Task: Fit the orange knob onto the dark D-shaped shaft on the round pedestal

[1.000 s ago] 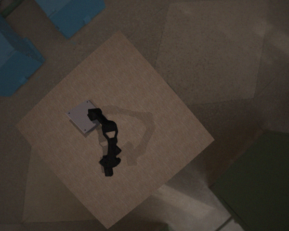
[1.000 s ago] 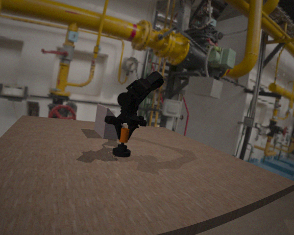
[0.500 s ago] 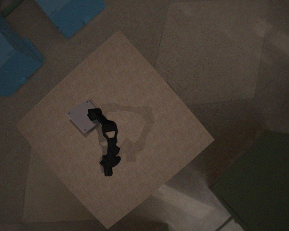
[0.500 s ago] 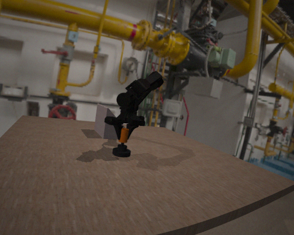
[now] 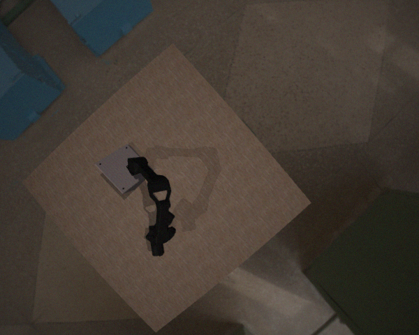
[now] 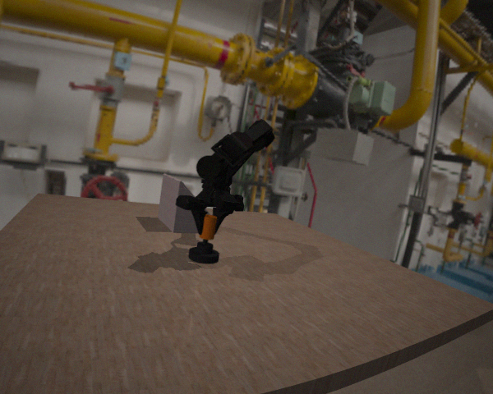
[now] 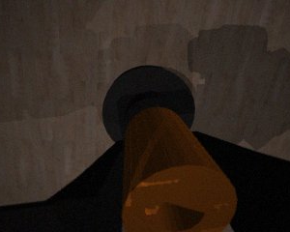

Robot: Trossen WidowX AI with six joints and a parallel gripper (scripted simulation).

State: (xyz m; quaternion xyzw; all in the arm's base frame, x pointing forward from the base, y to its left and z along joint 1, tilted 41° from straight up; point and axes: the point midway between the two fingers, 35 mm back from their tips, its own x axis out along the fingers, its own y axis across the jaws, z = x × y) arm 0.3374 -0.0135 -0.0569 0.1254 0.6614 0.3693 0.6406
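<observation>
Now: gripper tip 2 cm below the orange knob. Round my gripper tip: dark round pedestal 4 cm below.
</observation>
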